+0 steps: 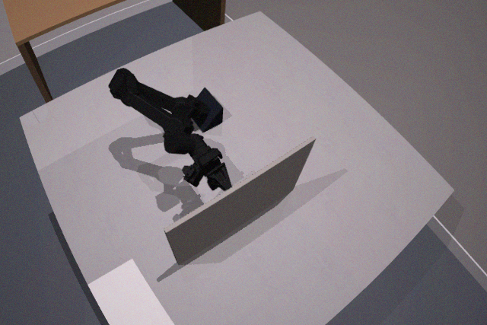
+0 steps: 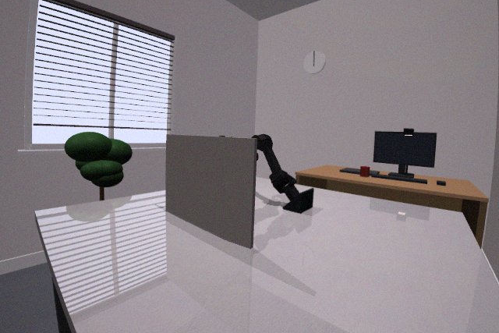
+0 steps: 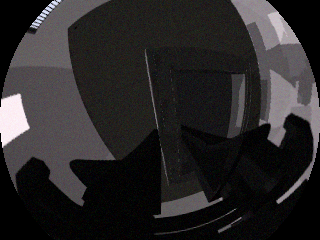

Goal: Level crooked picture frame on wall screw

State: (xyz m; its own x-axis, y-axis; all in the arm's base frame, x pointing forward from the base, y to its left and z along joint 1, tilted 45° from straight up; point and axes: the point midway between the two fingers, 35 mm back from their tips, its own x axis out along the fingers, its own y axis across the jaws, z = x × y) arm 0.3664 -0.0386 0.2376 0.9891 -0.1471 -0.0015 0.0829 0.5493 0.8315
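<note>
The picture frame is 50 mm below my gripper tip, 10 mm to the left of it and 10 mm ahead of it. Round my gripper tip: beige wall panel: 60 mm below, 20 mm to the left, 20 mm ahead.
</note>
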